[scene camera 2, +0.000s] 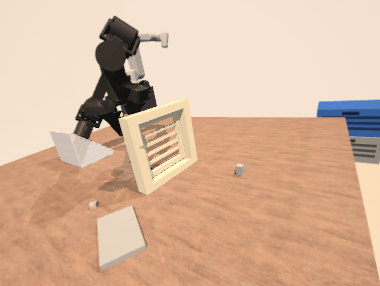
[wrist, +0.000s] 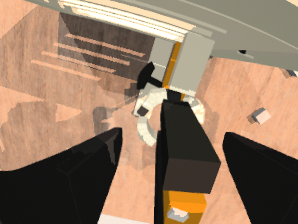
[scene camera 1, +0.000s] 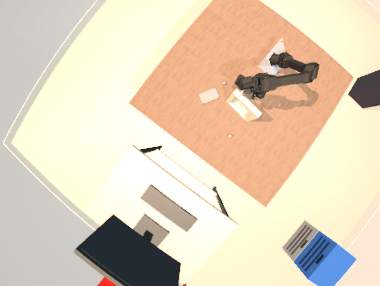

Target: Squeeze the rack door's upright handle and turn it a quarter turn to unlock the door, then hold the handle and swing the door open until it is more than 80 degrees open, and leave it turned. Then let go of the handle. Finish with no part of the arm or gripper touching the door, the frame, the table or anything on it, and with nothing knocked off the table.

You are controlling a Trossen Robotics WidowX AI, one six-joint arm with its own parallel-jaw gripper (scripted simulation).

Path:
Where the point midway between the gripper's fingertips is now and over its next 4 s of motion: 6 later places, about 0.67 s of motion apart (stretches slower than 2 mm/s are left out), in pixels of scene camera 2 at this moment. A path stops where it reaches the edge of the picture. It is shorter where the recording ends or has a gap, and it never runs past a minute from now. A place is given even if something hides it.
My gripper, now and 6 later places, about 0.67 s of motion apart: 129,132; 128,131; 128,128; 132,124; 140,120; 149,117; 158,114

